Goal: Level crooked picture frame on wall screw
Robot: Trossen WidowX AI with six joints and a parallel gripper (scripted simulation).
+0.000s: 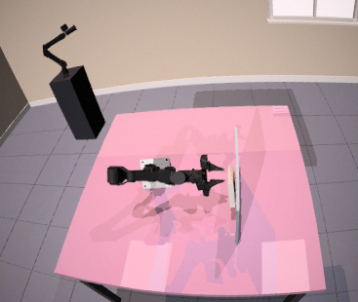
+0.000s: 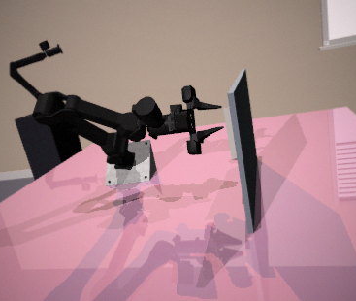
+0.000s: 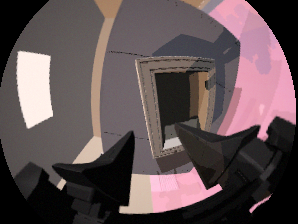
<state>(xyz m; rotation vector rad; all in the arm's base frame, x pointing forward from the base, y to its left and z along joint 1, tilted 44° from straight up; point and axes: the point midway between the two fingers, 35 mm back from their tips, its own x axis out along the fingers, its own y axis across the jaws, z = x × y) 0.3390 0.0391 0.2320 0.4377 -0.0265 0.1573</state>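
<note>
My gripper tip is 5 cm above the picture frame, 4 cm short of it and 2 cm to the left of it. The rest, counted from my gripper tip: thin wall panel (5 cm below, 5 cm ahead, 2 cm to the right).
</note>
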